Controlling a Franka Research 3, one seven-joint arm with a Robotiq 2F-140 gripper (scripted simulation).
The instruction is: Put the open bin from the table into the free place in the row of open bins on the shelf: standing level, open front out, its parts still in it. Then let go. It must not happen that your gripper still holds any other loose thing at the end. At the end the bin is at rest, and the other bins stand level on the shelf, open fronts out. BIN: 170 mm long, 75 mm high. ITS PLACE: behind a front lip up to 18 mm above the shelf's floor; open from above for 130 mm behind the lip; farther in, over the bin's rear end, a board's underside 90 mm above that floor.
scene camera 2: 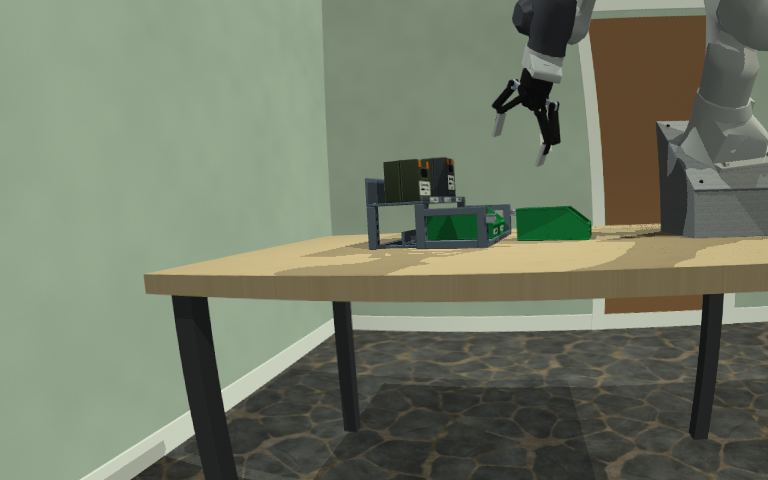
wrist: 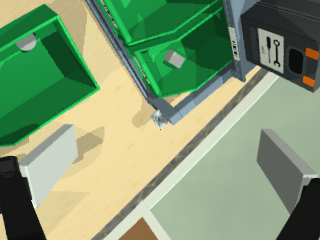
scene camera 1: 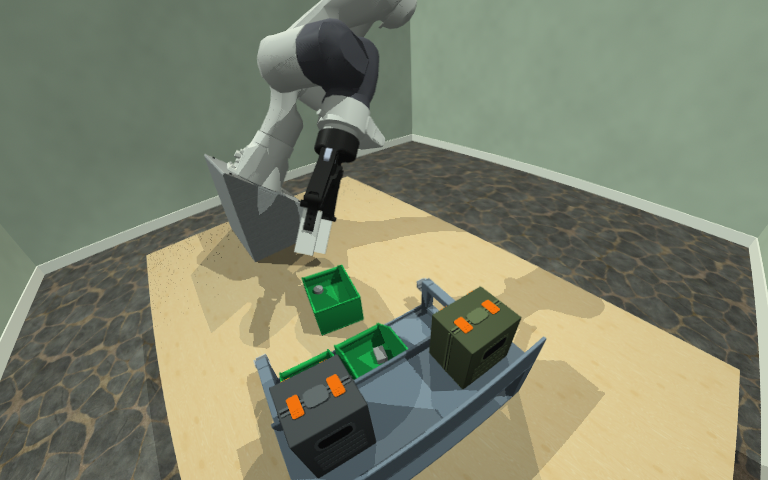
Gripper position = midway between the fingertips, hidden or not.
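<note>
A dark grey box (scene camera 1: 326, 421) is there for me to see, and scene camera 2 (scene camera 2: 441, 169) gives me the box too. As for my own gripper (scene camera 1: 312, 253), I can see it in scene camera 2 (scene camera 2: 517, 149) as well, and the wrist view (wrist: 166, 143) shows it to me again.
</note>
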